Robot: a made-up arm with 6 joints.
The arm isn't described. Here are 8 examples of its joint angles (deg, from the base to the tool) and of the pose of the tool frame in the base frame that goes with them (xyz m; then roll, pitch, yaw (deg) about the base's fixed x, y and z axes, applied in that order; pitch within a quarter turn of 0, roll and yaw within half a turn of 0).
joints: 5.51 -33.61 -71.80 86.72 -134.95 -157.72
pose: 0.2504 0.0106 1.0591 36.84 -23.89 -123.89
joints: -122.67 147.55 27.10 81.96 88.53 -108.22
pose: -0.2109 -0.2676 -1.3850 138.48 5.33 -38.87
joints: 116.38 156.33 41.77 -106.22 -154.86 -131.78
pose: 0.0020 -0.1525 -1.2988 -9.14 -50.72 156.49
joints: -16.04 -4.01 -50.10 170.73 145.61 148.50
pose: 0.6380 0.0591 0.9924 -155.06 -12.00 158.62
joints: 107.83 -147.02 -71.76 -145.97 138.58 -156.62
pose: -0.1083 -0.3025 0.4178 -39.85 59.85 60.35
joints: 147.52 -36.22 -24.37 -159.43 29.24 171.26
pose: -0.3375 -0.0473 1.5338 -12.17 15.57 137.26
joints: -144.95 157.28 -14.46 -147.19 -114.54 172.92
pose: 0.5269 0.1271 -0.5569 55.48 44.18 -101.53
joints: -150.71 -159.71 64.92 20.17 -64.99 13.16
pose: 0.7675 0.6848 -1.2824 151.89 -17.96 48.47
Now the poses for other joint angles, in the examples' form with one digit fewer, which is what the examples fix.
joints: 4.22 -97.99 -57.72 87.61 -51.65 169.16
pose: -0.565 -0.052 1.129 135.5 -22.1 -53.5
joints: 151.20 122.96 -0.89 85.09 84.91 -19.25
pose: -0.543 0.322 -1.026 53.2 7.0 -120.0
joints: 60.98 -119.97 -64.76 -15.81 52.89 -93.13
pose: 0.004 -0.461 0.665 -112.5 -69.0 -81.8
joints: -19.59 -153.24 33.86 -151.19 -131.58 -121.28
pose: -1.303 0.683 -0.518 -23.2 34.6 6.4
